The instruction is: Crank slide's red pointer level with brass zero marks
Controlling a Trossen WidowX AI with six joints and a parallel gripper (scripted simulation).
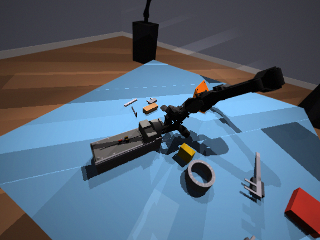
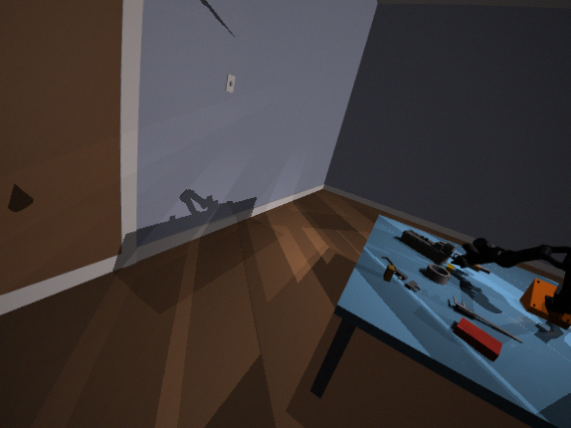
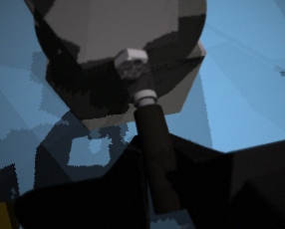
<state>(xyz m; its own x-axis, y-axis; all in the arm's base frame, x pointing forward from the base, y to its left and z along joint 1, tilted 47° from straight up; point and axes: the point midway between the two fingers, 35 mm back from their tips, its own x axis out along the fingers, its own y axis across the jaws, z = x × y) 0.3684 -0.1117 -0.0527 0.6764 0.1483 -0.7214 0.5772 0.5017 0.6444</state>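
The yellow block is 140 mm to the left of my gripper tip and 40 mm ahead of it. Also, from my gripper tip: dark crank handle 30 mm above, 10 mm to the left, 10 mm behind; red pointer 160 mm ahead, 100 mm to the right, 50 mm above; brown block 150 mm behind, 130 mm to the right, 20 mm below.
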